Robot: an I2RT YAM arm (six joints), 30 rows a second.
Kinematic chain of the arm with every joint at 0, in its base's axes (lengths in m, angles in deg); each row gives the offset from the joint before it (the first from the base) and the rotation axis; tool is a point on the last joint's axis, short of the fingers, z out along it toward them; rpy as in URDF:
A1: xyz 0 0 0.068 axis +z
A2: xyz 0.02 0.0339 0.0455 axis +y
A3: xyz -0.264 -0.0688 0 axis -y
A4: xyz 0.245 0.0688 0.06 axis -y
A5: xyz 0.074 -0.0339 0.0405 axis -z
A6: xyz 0.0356 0 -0.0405 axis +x
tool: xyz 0 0 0 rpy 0 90 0
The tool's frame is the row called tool.
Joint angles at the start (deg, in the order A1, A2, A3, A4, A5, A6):
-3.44 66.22 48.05 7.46 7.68 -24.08
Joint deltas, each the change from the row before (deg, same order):
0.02 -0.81 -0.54 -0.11 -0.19 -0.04
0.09 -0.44 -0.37 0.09 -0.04 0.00
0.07 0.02 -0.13 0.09 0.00 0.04
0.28 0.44 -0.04 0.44 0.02 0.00
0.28 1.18 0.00 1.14 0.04 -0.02
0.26 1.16 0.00 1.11 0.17 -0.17
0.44 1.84 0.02 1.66 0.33 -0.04
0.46 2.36 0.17 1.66 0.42 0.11
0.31 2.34 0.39 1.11 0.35 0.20
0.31 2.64 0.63 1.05 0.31 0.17
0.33 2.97 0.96 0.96 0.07 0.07
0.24 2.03 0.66 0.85 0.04 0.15
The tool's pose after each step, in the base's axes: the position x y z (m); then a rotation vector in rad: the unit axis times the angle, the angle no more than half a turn. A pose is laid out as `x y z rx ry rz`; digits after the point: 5 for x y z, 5 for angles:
0.26842 -0.02069 0.31534 -0.22377 1.76225 -0.46360
0.26670 -0.02014 0.31510 -0.22502 1.75909 -0.46211
0.26673 -0.01982 0.31436 -0.22570 1.75993 -0.46063
0.26849 -0.01861 0.31303 -0.22986 1.75977 -0.45735
0.27304 -0.01753 0.30999 -0.23408 1.75964 -0.45462
0.27743 -0.01658 0.30690 -0.23872 1.75997 -0.45600
0.28424 -0.01489 0.30175 -0.24253 1.76213 -0.45575
0.29272 -0.01309 0.29485 -0.24479 1.77093 -0.45430
0.30095 -0.01190 0.28802 -0.24567 1.78539 -0.45225
0.31022 -0.01061 0.28067 -0.24814 1.80174 -0.44997
0.32076 -0.00897 0.27297 -0.25598 1.81879 -0.44494
0.32795 -0.00770 0.26774 -0.25919 1.82708 -0.44023

